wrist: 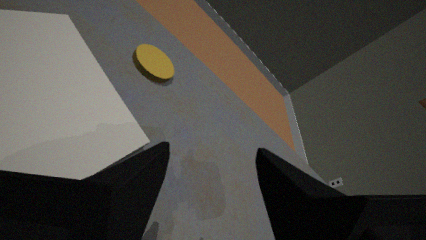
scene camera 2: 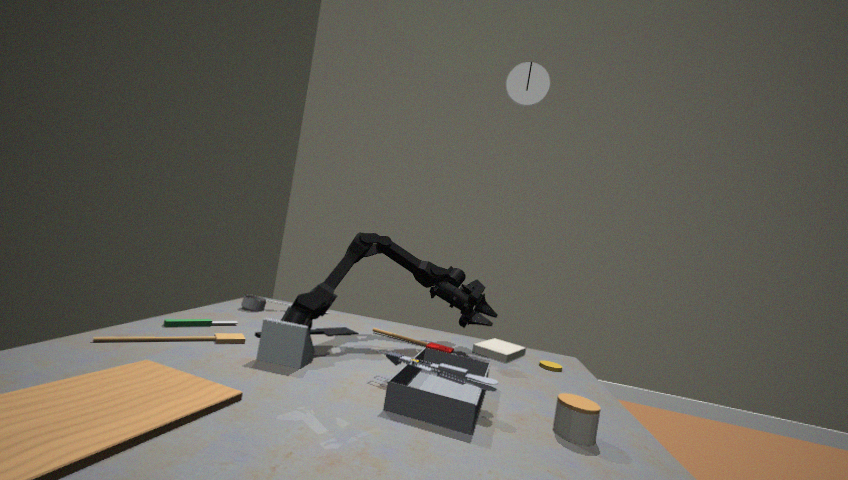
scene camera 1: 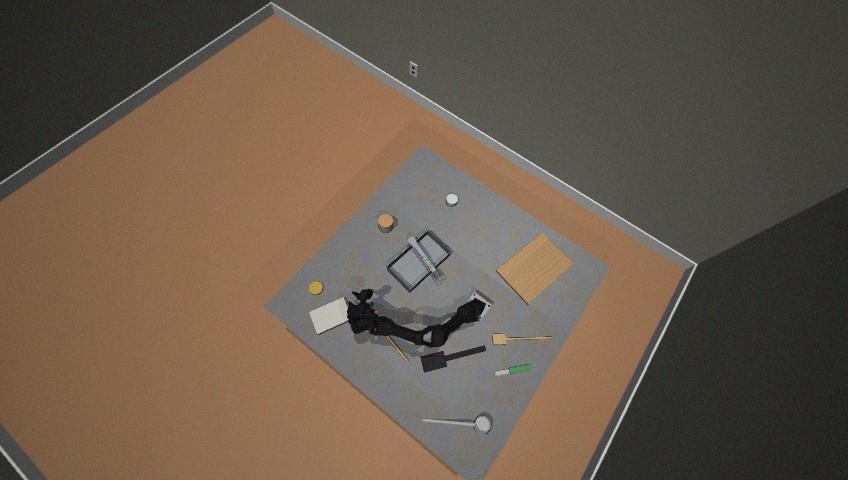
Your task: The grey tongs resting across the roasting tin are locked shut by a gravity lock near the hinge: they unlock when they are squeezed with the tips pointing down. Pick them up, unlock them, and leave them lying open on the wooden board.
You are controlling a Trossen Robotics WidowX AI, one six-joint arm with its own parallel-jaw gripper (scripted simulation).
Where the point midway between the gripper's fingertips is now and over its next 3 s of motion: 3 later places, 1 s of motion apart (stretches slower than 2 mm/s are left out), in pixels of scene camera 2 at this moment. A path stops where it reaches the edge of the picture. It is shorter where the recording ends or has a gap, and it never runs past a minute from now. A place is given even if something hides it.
My gripper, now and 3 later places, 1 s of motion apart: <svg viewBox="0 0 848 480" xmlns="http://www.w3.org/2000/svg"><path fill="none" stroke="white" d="M494 320L430 348L429 356L421 377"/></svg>
